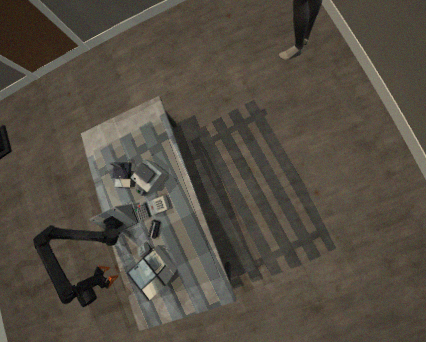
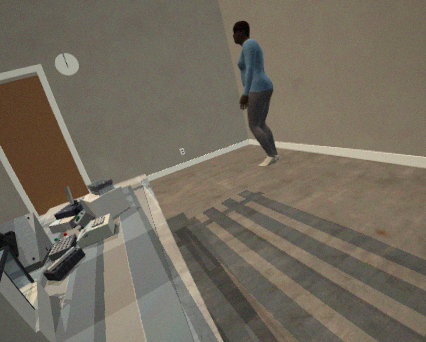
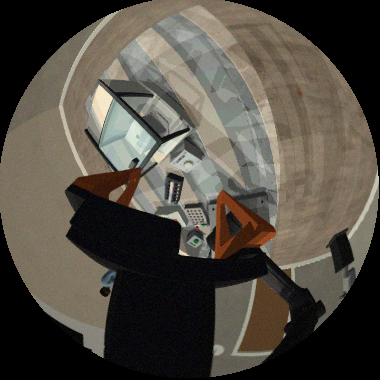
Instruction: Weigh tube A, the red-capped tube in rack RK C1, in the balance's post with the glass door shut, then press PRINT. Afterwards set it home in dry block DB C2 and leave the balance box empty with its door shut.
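Where they show: gripper, fingertip midpoint: (image 1: 113, 271) (image 3: 180, 182); arm's base at its link origin: (image 1: 113, 222).
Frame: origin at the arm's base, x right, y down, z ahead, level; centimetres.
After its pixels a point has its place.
My gripper (image 1: 112, 273) {x 31.9, y -16.2, z -0.2 cm} (image 3: 180, 182) {x 31.9, y -16.2, z -0.2 cm} is open and empty, with its orange fingers spread in the air off the table's edge, beside the balance. The balance (image 1: 150, 272) {x 43.7, y -10.2, z 19.3 cm} (image 3: 135, 130) {x 41.7, y -10.2, z 7.0 cm} has a glass box with black edges; a dark handle shows on the near pane, and whether the door is fully shut is unclear. A grey rack with a grid of holes (image 1: 143, 212) {x 3.4, y 8.3, z 21.0 cm} (image 2: 62, 245) {x 4.5, y 7.6, z 20.7 cm} (image 3: 196, 215) {x 3.7, y 7.6, z 19.5 cm} stands mid-table. A small red cap (image 2: 65, 234) {x -1.9, y 5.7, z 21.8 cm} (image 3: 197, 228) {x -2.7, y 5.0, z 21.2 cm} shows at its edge, near a green one. A pale block (image 1: 159, 204) {x 4.3, y 3.5, z 38.6 cm} (image 2: 100, 227) {x 9.9, y 5.0, z 38.8 cm} stands beside the rack. Slot labels are unreadable.
A long black holder (image 1: 155, 229) {x 20.0, y 7.5, z 25.0 cm} (image 2: 65, 263) {x 22.5, y 7.3, z 24.9 cm} (image 3: 174, 188) {x 20.2, y 7.1, z 21.3 cm} lies between rack and balance. A small grey device with a round dial (image 3: 186, 157) {x 30.4, y 3.5, z 8.1 cm} stands beside the balance. An upright grey panel (image 1: 107, 216) {x -5.2, y -5.2, z 1.3 cm} stands by the arm's base. A larger machine (image 1: 149, 175) {x -16.3, y -8.4, z 46.3 cm} is farther along. A person (image 2: 257, 85) stands beyond the table.
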